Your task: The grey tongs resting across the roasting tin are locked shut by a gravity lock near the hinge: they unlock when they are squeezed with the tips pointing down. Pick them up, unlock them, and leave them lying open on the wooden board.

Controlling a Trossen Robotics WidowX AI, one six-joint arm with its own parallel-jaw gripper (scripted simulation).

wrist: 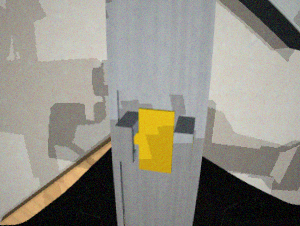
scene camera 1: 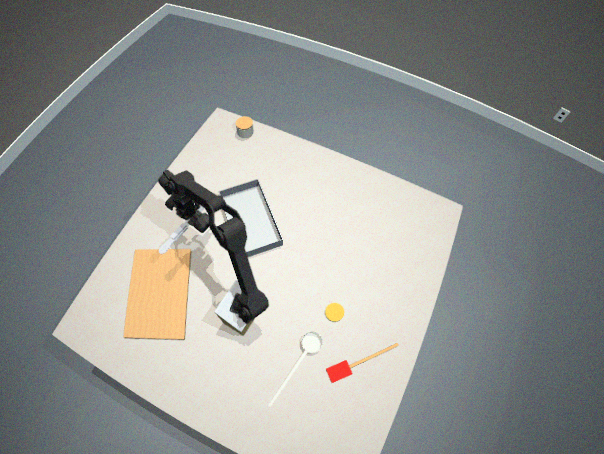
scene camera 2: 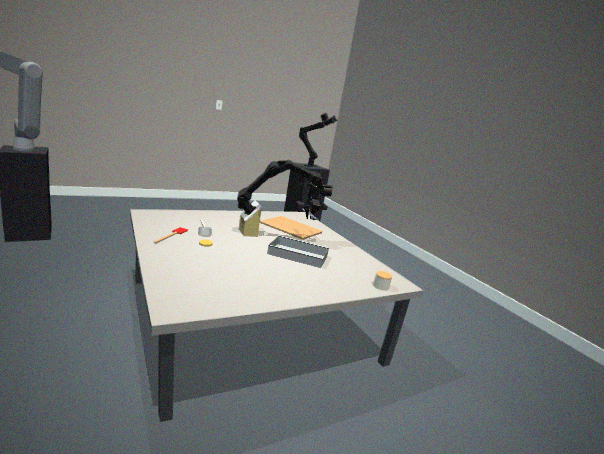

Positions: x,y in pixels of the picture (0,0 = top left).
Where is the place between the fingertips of my gripper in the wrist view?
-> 146,151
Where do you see a yellow lock piece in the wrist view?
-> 155,136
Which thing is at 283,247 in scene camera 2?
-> A roasting tin.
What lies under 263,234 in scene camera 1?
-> A roasting tin.
